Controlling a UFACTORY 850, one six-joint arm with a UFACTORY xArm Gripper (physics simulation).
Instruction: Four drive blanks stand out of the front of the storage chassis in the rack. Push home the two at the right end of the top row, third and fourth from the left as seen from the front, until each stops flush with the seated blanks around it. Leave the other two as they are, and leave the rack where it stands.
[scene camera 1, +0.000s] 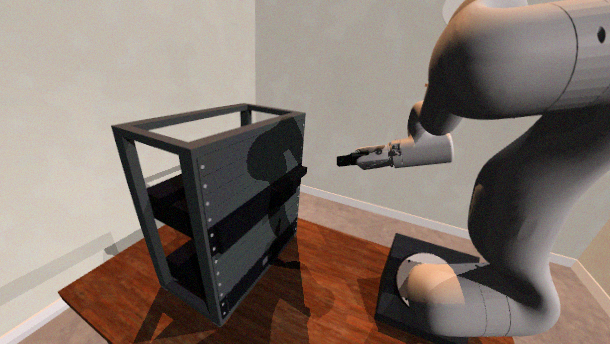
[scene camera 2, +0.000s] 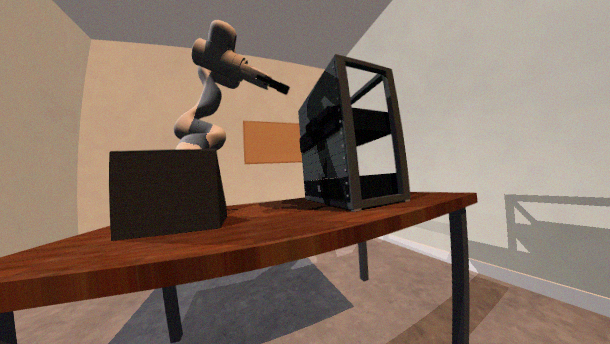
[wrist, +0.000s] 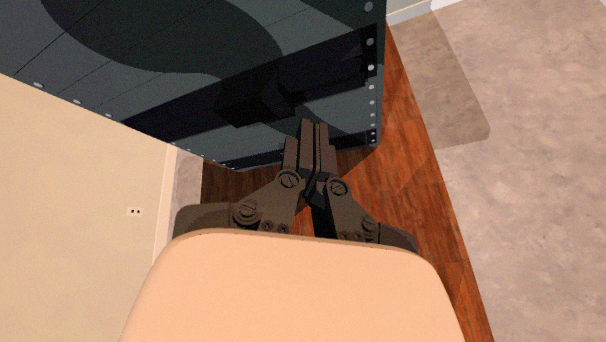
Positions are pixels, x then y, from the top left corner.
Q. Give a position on a dark rack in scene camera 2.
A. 331, 130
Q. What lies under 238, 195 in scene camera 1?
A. A dark rack.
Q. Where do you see my gripper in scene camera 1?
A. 337, 161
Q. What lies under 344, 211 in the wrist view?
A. My gripper.
